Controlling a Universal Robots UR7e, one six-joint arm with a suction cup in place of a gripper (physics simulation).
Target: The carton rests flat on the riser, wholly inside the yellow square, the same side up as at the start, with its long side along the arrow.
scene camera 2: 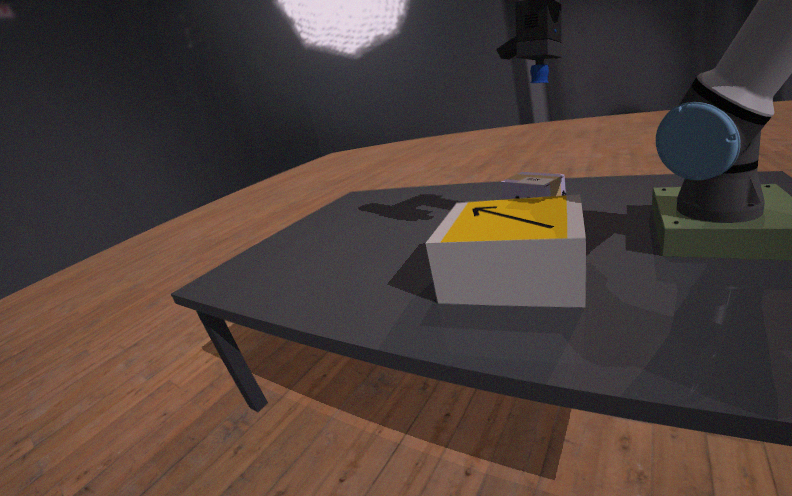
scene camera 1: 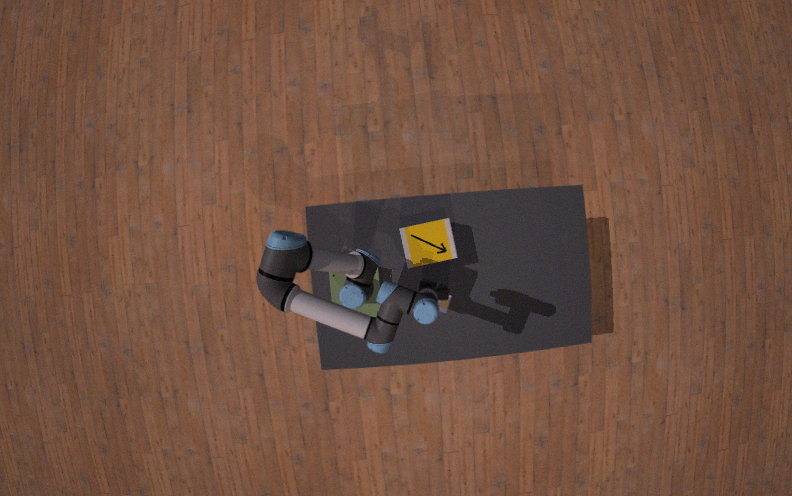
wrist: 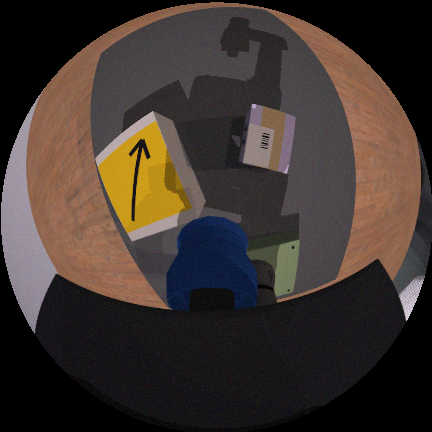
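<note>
The carton [scene camera 1: 445, 303] [scene camera 2: 524, 189] [wrist: 271, 142], pale lilac with a tan band and a barcode label, lies on the table beside the riser, apart from it. In scene camera 1 the wrist covers most of it. The white riser [scene camera 1: 405, 246] [scene camera 2: 508, 274] [wrist: 186, 165] bears the yellow square [scene camera 1: 426, 227] [scene camera 2: 461, 232] [wrist: 117, 185] with a black arrow [scene camera 1: 428, 243] [scene camera 2: 514, 217] [wrist: 135, 185]. My blue suction cup [scene camera 2: 539, 80] [wrist: 212, 235] is open and empty, high above the table. It is hidden under the wrist in scene camera 1.
The dark table [scene camera 1: 526, 233] [scene camera 2: 303, 280] [wrist: 320, 150] carries the arm's green base block [scene camera 1: 339, 292] [scene camera 2: 724, 240] [wrist: 287, 265], next to the riser and the carton. The arm's shadow falls across the table and partly on the yellow square.
</note>
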